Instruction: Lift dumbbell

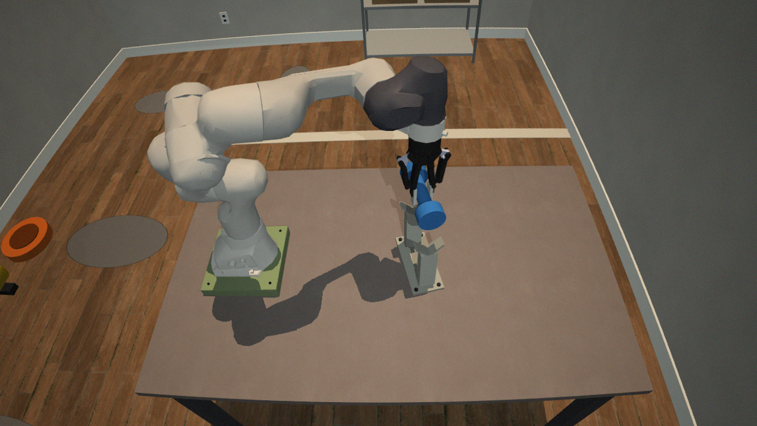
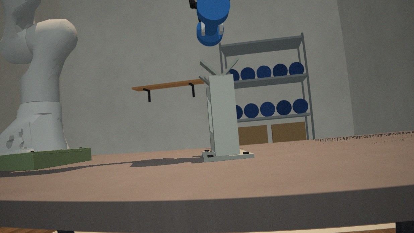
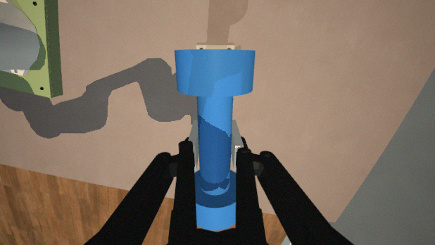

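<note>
The blue dumbbell is right at my hand. The rest, counted from my hand: grey cradle (230 mm below).
</note>
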